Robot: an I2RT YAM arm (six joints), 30 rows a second.
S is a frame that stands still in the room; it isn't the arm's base.
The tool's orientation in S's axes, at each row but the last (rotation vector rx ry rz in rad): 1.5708, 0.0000, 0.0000; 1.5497, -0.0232, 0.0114; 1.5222, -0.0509, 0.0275; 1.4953, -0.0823, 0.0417; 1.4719, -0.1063, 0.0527; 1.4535, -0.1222, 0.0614; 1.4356, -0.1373, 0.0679; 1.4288, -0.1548, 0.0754; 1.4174, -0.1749, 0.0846; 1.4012, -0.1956, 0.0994; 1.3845, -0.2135, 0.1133; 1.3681, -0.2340, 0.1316; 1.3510, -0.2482, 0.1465
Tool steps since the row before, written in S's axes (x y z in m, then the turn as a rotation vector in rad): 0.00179, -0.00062, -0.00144, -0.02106, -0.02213, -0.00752; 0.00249, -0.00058, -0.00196, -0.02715, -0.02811, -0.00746; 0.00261, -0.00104, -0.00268, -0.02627, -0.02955, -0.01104; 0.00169, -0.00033, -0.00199, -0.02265, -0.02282, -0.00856; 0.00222, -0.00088, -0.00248, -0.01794, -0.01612, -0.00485; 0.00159, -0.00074, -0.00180, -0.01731, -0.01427, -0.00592; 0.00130, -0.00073, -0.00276, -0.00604, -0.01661, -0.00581; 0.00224, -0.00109, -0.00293, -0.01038, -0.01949, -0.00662; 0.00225, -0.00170, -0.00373, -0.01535, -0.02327, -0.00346; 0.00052, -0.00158, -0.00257, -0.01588, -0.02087, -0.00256; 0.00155, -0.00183, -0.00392, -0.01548, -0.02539, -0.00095; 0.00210, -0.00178, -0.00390, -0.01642, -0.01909, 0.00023; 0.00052, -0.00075, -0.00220, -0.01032, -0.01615, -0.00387
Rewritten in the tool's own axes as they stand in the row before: 0.00179, -0.00144, 0.00062, -0.02106, -0.00752, 0.02213; 0.00245, -0.00203, 0.00052, -0.02710, -0.00745, 0.02816; 0.00249, -0.00285, 0.00087, -0.02639, -0.01114, 0.02941; 0.00153, -0.00214, 0.00013, -0.02273, -0.00845, 0.02278; 0.00198, -0.00277, 0.00055, -0.01786, -0.00459, 0.01628; 0.00138, -0.00205, 0.00046, -0.01743, -0.00550, 0.01430; 0.00094, -0.00298, 0.00030, -0.00617, -0.00716, 0.01602; 0.00181, -0.00335, 0.00055, -0.01046, -0.00774, 0.01903; 0.00165, -0.00426, 0.00099, -0.01464, -0.00442, 0.02356; 0.00008, -0.00285, 0.00111, -0.01509, -0.00305, 0.02138; 0.00075, -0.00442, 0.00100, -0.01415, -0.00242, 0.02606; 0.00117, -0.00455, 0.00084, -0.01504, 0.00018, 0.02019; -0.00004, -0.00237, 0.00025, -0.01034, -0.00457, 0.01595
